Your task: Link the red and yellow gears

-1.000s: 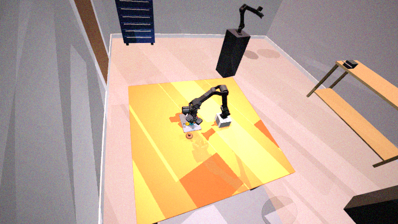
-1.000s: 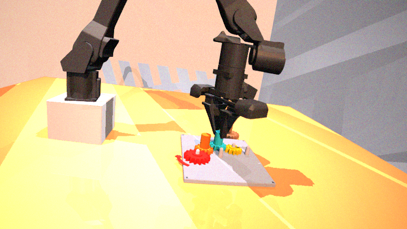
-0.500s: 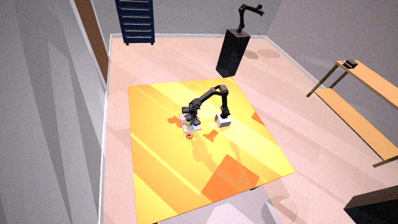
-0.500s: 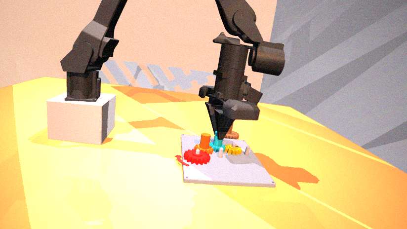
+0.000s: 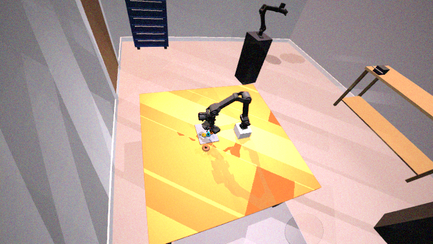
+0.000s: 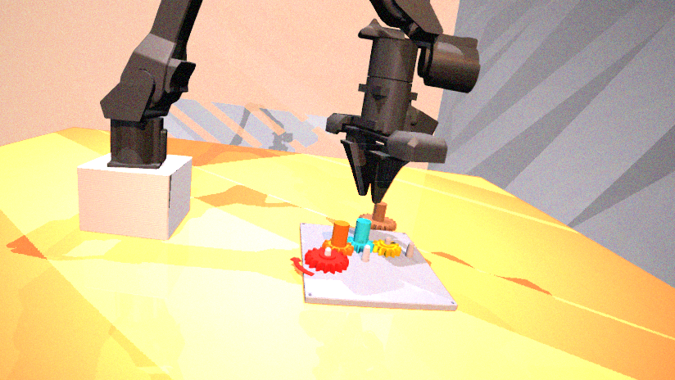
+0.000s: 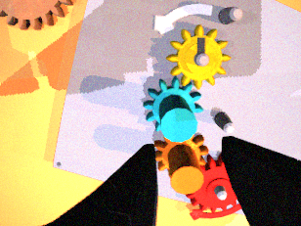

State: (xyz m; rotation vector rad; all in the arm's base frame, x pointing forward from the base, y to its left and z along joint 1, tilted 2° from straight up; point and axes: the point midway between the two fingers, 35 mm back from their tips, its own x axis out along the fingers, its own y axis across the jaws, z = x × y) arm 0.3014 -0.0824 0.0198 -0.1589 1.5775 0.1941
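The teal gear is 5 cm below my gripper tip. From my gripper tip the other things lie so: orange gear: 4 cm behind, 1 cm to the right, 5 cm below; yellow gear: 3 cm ahead, 1 cm to the right, 6 cm below; red gear: 6 cm behind, 5 cm to the right, 6 cm below.
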